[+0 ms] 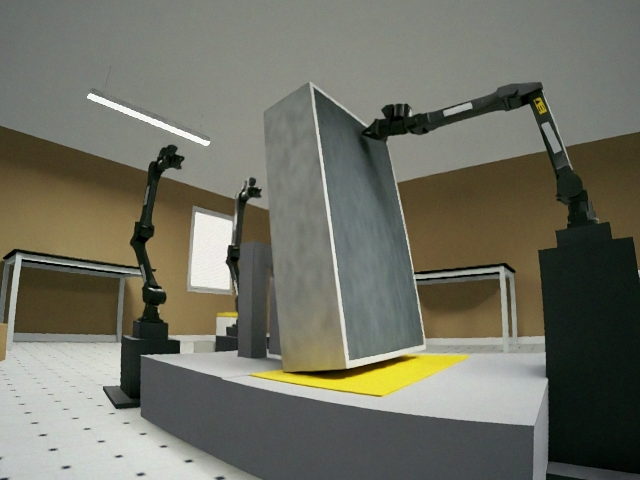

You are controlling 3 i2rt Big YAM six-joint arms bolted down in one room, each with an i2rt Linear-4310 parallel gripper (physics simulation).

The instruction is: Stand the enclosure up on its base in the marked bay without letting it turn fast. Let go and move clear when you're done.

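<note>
The tall enclosure (305, 227), with grey metal sides and a dark front panel edged in white, stands tilted a little over the yellow marked bay (382, 384). Its top leans to the left and its right lower edge is raised off the bay. The right arm's gripper (366, 133) is at the upper right edge of the front panel, seemingly touching it; its fingers are too small and dark to read. The left arm's gripper (181, 161) is raised, well apart from the enclosure. The back arm's gripper (260, 192) is up behind and left of the enclosure; no contact shows.
A grey platform (330, 418) carries the bay. Grey upright posts (252, 299) stand on it behind the enclosure's left side. Black pedestals (589, 330) (130, 366) hold the right and left arms. Tables (67, 266) (465, 272) stand along the walls.
</note>
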